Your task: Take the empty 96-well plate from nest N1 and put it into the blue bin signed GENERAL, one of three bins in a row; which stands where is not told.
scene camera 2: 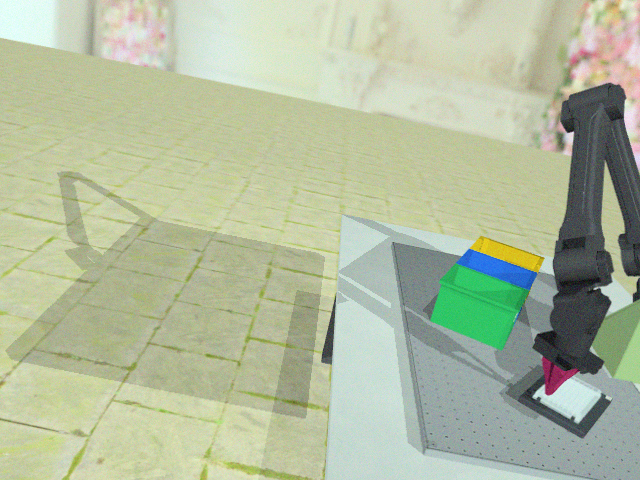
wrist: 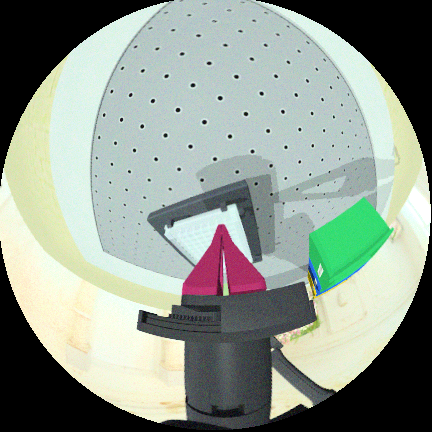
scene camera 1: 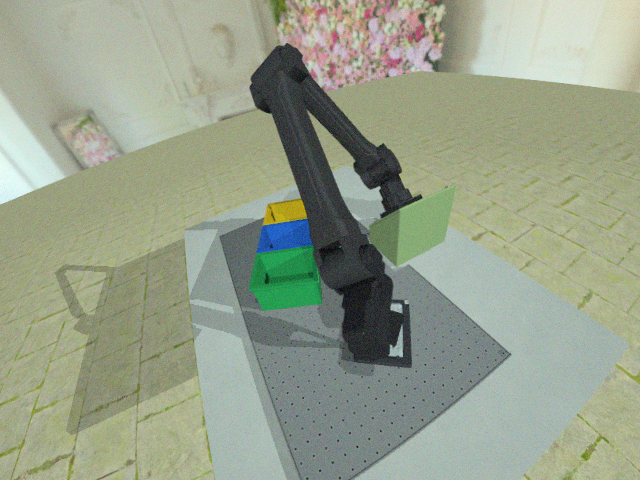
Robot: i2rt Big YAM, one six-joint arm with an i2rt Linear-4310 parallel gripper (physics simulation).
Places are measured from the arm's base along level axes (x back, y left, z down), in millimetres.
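Pixels of known places: gripper, between the fingertips: [scene camera 2: 548,394] [wrist: 221,227]; arm's base, origin of its link: [scene camera 1: 401,209].
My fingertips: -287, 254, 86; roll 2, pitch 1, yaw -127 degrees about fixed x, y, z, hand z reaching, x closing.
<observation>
Ahead of a thing's pixels: the offset from my fingertips to its top centre, as dx, dy, dz. "spot": to the spot under its first point. Level surfaces: height alone.
The white 96-well plate @(+49, -25, +0) [scene camera 1: 397,349] [scene camera 2: 574,401] [wrist: 192,235] lies in the dark nest @(+49, -26, +5) [scene camera 1: 407,335] [scene camera 2: 592,423] [wrist: 210,199]; the arm hides part of it in scene camera 1. My gripper [scene camera 2: 551,391] [wrist: 221,227] is shut and empty, its magenta fingertips together, over the plate in the wrist view; whether they touch it I cannot tell. In scene camera 1 the arm hides the fingers. The blue bin @(-33, -378, -73) [scene camera 1: 287,236] [scene camera 2: 496,270] stands in the middle of the row of three. Its sign cannot be read.
The green bin [scene camera 1: 289,298] [scene camera 2: 473,321] [wrist: 345,242] is the one nearest the nest, and the yellow bin @(spot: +30, -549, -38) [scene camera 1: 289,210] [scene camera 2: 509,252] is at the far end. A pale green panel [scene camera 1: 424,227] [scene camera 2: 620,341] stands by the arm's base. Everything rests on a perforated board @(dz +26) [scene camera 1: 361,413] [scene camera 2: 465,418].
</observation>
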